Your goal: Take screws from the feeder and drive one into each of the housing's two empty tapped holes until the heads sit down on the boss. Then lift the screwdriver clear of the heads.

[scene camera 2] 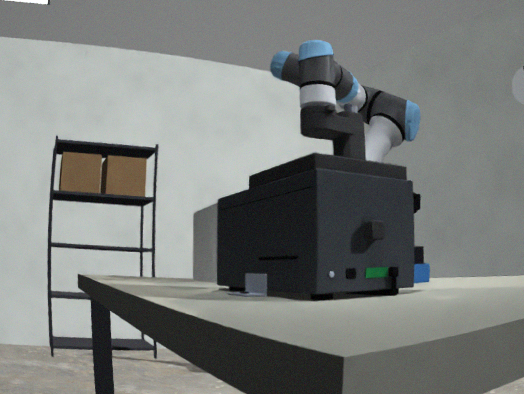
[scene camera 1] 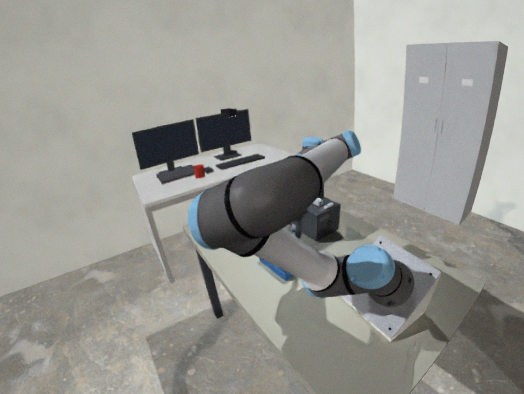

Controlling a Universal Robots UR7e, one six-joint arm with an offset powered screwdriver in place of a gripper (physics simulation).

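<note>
The screwdriver (scene camera 2: pixel 350 139) hangs upright from the wrist in scene camera 2. Its lower end and bit are hidden behind the dark screw feeder (scene camera 1: pixel 320 222) (scene camera 2: pixel 280 230), so I cannot tell whether the bit carries a screw. In scene camera 1 the arm hides most of the tool. A blue block (scene camera 1: pixel 276 268) (scene camera 2: pixel 421 273), apparently the housing or its holder, lies on the table beside the feeder. The arm partly covers it in scene camera 1, and the feeder partly covers it in scene camera 2. Its tapped holes and any screw heads cannot be made out.
The arm's base stands on a light mounting block (scene camera 1: pixel 370 313) on the table (scene camera 1: pixel 345 355) (scene camera 2: pixel 280 320). The upper arm (scene camera 1: pixel 272 192) crosses above the table. A desk (scene camera 1: pixel 165 192) with two monitors and a red cup (scene camera 1: pixel 199 171) stands behind. A grey cabinet (scene camera 1: pixel 425 125) and a shelf rack (scene camera 2: pixel 105 198) stand farther off.
</note>
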